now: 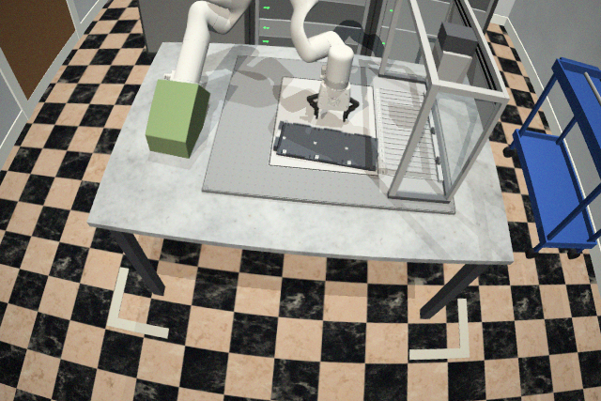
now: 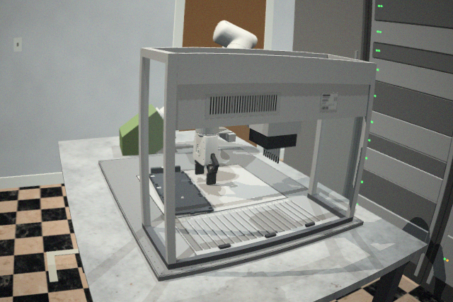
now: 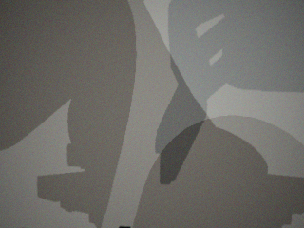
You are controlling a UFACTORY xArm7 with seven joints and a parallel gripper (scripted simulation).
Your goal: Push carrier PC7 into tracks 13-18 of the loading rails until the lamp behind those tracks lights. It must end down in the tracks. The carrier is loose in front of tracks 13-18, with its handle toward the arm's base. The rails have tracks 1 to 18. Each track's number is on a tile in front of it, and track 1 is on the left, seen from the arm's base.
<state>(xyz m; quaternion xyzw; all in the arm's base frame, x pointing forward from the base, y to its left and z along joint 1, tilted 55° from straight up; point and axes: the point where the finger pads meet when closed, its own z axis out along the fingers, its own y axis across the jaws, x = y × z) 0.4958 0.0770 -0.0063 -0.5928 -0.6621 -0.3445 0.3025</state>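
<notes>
Now: the carrier PC7 10 mm ahead of my hand, 100 mm to the right of it and 30 mm below it.
</notes>
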